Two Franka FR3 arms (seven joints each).
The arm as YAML. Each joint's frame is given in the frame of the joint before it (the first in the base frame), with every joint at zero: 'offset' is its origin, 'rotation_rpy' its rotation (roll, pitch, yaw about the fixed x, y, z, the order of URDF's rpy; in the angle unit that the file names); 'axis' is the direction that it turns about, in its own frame. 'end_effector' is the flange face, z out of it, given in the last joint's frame.
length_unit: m
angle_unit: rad
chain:
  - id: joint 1
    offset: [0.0, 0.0, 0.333]
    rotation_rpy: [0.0, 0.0, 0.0]
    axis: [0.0, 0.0, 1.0]
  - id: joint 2
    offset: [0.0, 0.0, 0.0]
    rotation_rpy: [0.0, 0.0, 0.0]
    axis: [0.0, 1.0, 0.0]
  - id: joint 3
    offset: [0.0, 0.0, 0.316]
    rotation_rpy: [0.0, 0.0, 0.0]
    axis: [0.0, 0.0, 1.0]
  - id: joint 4
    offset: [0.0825, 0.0, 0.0]
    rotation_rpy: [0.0, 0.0, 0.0]
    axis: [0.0, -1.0, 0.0]
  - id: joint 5
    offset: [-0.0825, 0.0, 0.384]
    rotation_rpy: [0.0, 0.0, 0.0]
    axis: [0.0, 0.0, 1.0]
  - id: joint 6
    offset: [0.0, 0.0, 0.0]
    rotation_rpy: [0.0, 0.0, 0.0]
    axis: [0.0, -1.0, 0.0]
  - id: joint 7
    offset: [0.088, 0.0, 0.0]
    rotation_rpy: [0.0, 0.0, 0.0]
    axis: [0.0, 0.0, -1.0]
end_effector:
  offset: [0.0, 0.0, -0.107]
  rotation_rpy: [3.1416, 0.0, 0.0]
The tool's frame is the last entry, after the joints.
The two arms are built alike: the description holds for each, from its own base.
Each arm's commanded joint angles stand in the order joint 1, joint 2, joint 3, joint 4, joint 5, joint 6, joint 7.
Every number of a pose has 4 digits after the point.
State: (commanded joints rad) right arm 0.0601 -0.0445 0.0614 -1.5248 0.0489 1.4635 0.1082; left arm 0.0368 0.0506 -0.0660 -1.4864 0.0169 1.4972 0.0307
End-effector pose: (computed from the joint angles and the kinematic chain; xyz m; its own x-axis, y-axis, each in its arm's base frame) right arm 0.5248 0.0707 0.6608 0.9996 0.0185 -0.0216 0.0176 -0.9989 -0.0439; left arm 0.5629 -0.0135 0.6295 0.9975 -0.0586 -0.0401 -0.0592 -0.9982 -0.0123
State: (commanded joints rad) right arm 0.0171 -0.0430 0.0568 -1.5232 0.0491 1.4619 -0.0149; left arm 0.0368 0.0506 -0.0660 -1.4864 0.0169 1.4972 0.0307
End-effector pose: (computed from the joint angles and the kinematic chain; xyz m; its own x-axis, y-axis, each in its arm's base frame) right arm 0.5279 0.0456 0.6607 0.9954 0.0939 -0.0176 0.0930 -0.9946 -0.0467; left arm 0.5629 -0.0135 0.6295 0.9975 -0.0586 -0.0401 -0.0592 -0.9982 -0.0123
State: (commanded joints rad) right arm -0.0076 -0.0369 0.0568 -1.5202 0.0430 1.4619 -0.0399; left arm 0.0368 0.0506 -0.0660 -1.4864 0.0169 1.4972 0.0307
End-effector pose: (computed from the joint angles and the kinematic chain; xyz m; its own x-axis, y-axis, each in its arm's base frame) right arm 0.5309 0.0318 0.6588 0.9954 0.0935 -0.0197 0.0926 -0.9948 -0.0416; left arm 0.5629 -0.0135 0.6295 0.9975 -0.0586 -0.0401 -0.0592 -0.9982 -0.0123
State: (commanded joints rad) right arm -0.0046 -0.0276 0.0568 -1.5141 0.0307 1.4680 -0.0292; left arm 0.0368 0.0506 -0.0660 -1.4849 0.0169 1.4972 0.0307
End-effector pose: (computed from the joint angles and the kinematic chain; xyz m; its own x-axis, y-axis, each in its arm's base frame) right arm 0.5345 0.0320 0.6571 0.9963 0.0844 -0.0176 0.0838 -0.9960 -0.0296; left arm 0.5629 -0.0135 0.6302 0.9975 -0.0586 -0.0386 -0.0592 -0.9982 -0.0124
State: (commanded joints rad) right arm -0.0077 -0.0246 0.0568 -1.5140 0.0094 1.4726 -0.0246; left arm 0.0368 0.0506 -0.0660 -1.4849 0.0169 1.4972 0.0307
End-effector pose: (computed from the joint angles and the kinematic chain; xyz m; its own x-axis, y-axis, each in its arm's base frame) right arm 0.5362 0.0279 0.6559 0.9971 0.0745 -0.0166 0.0744 -0.9972 -0.0084; left arm 0.5629 -0.0135 0.6302 0.9975 -0.0586 -0.0386 -0.0592 -0.9982 -0.0124
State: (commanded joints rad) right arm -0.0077 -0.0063 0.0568 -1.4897 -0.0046 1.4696 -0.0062; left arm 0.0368 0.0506 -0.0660 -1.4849 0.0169 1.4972 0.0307
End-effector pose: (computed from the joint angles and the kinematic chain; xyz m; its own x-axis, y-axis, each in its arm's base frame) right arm 0.5417 0.0262 0.6570 0.9984 0.0548 -0.0138 0.0549 -0.9985 0.0048; left arm 0.5629 -0.0135 0.6302 0.9975 -0.0586 -0.0386 -0.0592 -0.9982 -0.0124
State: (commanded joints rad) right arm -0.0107 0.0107 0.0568 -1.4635 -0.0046 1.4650 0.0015; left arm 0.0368 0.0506 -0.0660 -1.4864 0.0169 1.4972 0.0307
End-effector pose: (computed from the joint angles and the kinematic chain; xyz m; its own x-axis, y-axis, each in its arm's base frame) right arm 0.5466 0.0245 0.6595 0.9990 0.0441 -0.0092 0.0441 -0.9990 0.0040; left arm 0.5629 -0.0135 0.6295 0.9975 -0.0586 -0.0401 -0.0592 -0.9982 -0.0123
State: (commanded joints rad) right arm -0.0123 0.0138 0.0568 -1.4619 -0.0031 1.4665 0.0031; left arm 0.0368 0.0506 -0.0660 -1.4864 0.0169 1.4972 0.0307
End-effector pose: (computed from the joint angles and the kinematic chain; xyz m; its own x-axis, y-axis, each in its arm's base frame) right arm 0.5478 0.0238 0.6586 0.9991 0.0411 -0.0092 0.0411 -0.9992 0.0023; left arm 0.5629 -0.0135 0.6295 0.9975 -0.0586 -0.0401 -0.0592 -0.9982 -0.0123
